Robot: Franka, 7 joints.
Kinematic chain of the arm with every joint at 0, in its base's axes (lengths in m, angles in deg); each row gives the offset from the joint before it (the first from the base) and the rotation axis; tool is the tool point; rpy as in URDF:
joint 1: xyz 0 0 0.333 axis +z
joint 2: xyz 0 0 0 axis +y
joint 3: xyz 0 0 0.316 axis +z
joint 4: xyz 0.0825 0 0 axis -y
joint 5: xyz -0.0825 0 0.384 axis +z
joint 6: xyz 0 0 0 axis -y
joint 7: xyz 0.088 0 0 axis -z
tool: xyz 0 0 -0.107 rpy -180 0 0
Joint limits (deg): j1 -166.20..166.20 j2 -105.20..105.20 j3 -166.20..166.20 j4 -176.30..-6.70 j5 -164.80..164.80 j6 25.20..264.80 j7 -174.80..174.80
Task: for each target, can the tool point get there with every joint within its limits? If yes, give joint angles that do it. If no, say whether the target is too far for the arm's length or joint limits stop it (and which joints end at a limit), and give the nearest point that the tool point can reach.
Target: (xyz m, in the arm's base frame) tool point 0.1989 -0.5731 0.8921
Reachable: yes | joints -54.13 41.27 -38.37 -21.70 -104.35 95.64 -68.20
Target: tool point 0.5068 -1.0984 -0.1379
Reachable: no: too far | nearest point 0.3349 -0.7259 0.0218 | short by 0.440 m
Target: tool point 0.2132 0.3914 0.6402
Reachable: yes | joints 91.90 -18.64 -37.02 -110.25 -127.42 203.23 18.93
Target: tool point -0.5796 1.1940 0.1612
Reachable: no: too far | nearest point -0.3715 0.7654 0.2229 | short by 0.480 m
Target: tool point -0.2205 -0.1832 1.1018
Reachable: yes | joints -13.46 -21.52 -40.18 -27.78 94.53 184.91 54.66
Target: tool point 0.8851 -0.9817 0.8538
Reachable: no: too far | nearest point 0.5345 -0.5928 0.6475 | short by 0.563 m
